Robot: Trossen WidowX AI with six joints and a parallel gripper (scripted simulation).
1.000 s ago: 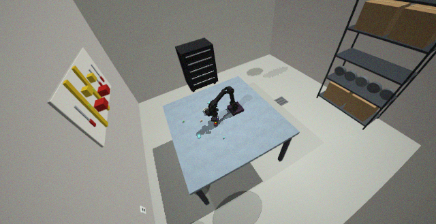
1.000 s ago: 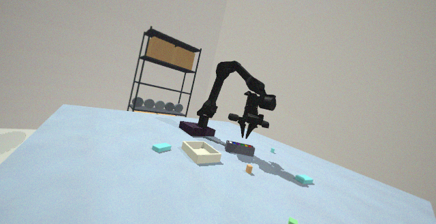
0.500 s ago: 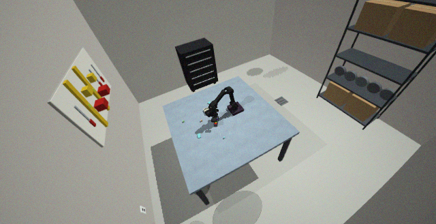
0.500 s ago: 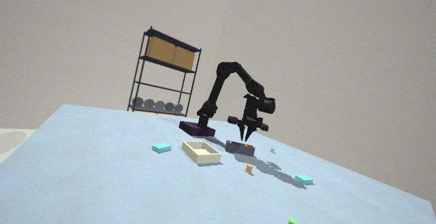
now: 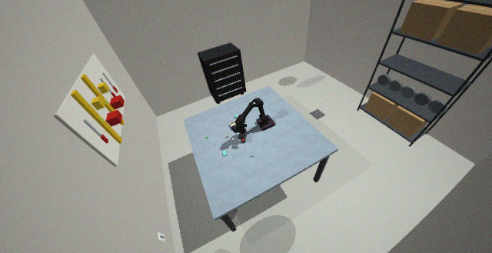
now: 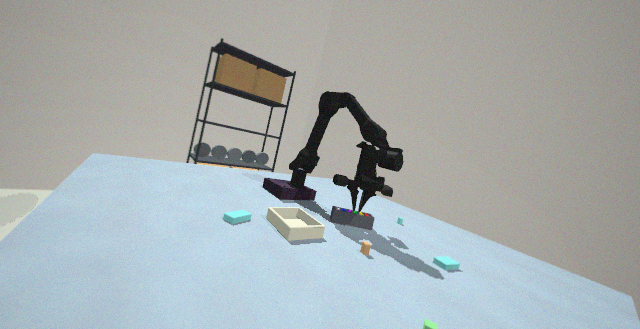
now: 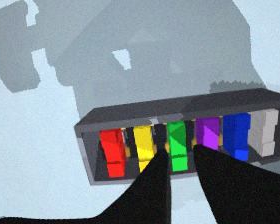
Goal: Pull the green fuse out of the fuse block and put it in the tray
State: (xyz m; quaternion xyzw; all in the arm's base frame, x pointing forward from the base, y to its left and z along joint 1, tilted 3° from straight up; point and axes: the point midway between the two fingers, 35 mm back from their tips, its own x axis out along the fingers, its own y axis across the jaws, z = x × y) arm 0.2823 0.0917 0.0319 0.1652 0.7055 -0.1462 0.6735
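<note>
Right now the green fuse is 2 cm below my gripper tip. From my gripper tip the other things lie so: yellow fuse 2 cm to the left, 2 cm below, 1 cm ahead; red fuse 3 cm to the left, 2 cm below, 2 cm ahead; purple fuse 2 cm to the right, 2 cm below, 1 cm behind.
</note>
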